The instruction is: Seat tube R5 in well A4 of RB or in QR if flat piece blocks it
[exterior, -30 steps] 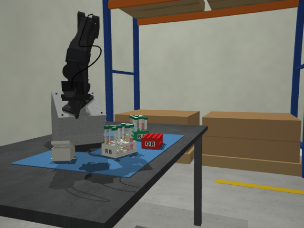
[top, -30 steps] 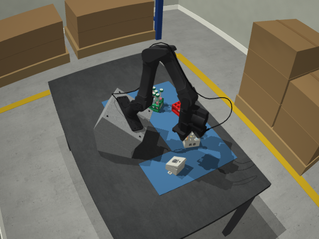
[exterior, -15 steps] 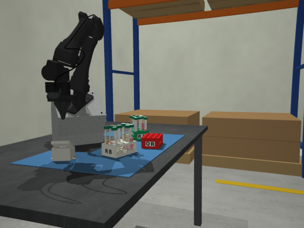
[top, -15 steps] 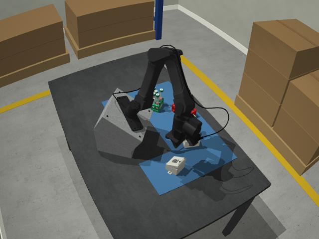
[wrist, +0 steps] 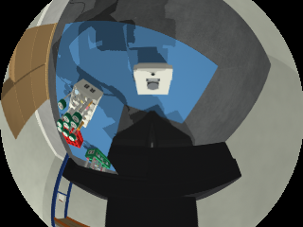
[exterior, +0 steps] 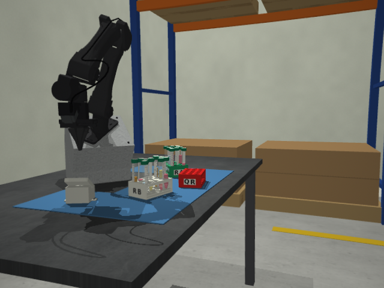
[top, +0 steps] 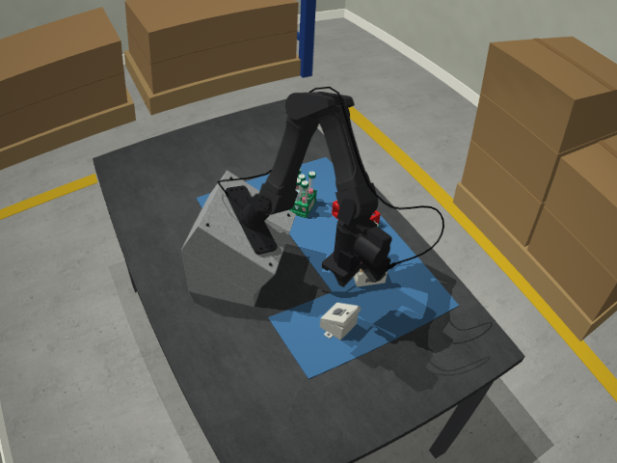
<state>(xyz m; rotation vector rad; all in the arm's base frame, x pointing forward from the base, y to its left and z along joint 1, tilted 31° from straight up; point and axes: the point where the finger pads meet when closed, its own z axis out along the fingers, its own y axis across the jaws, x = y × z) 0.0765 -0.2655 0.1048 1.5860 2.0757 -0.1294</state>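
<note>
Now: hand 12 cm above the grey done button box. The rest, counted from my hand: red rack QR (32 cm ahead, 27 cm to the left, 14 cm below); then green rack RA (21 cm ahead, 44 cm to the left, 14 cm below); then white rack RB (20 cm ahead, 10 cm to the left, 14 cm below).
</note>
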